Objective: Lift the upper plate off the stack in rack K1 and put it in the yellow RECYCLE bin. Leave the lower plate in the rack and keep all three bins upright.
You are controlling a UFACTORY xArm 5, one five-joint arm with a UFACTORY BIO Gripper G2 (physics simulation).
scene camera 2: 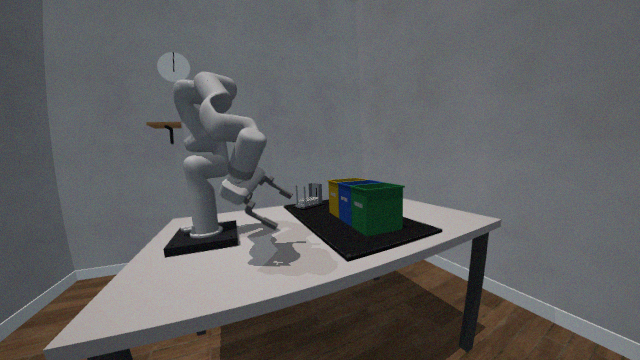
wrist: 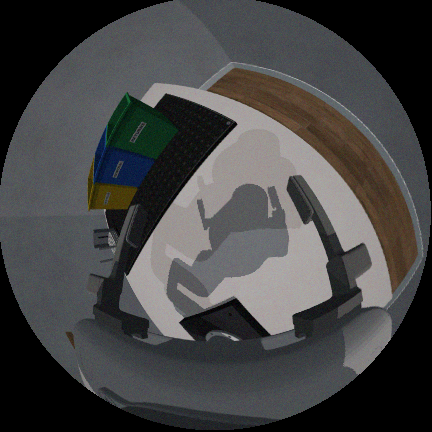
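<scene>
Visible in the scene: the gripper, a blue bin, a yellow recycle bin and a green bin. In the wrist view: the gripper again.
</scene>
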